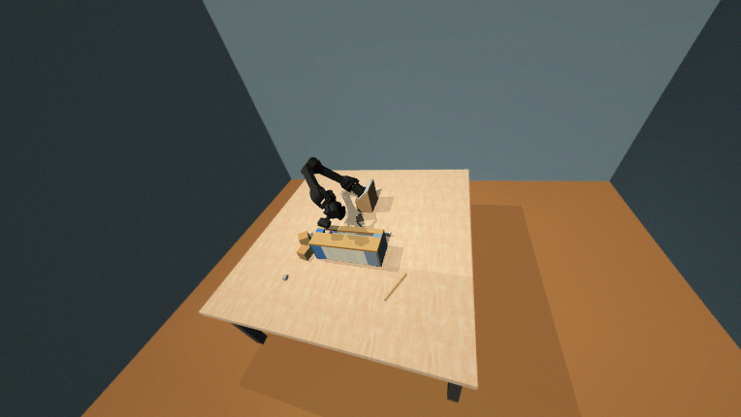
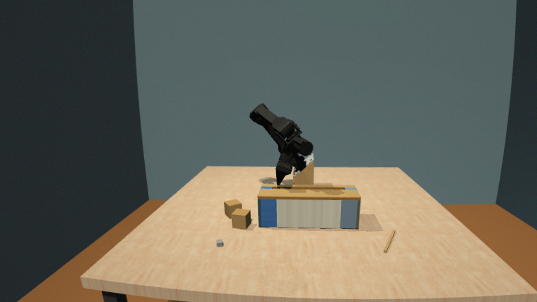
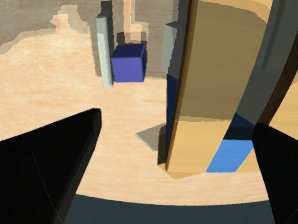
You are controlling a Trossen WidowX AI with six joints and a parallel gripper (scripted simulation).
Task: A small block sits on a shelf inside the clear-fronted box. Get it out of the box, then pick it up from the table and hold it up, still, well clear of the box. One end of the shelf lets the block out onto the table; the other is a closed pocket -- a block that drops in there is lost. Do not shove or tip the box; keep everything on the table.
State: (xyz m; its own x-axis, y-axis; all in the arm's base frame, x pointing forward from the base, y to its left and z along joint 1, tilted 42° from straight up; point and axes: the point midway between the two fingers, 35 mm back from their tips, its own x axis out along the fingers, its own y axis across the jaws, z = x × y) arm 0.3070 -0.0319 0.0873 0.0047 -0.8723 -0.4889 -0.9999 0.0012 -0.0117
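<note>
The purple-blue block is 12 cm below my gripper tip, 5 cm behind it and 4 cm to the right of it. The rest, counted from my gripper tip: box (13 cm to the left, 8 cm below, 3 cm ahead); then thin wooden stick (41 cm to the left, 24 cm ahead, 14 cm below); then tiny grey cube (29 cm ahead, 19 cm to the right, 13 cm below).
</note>
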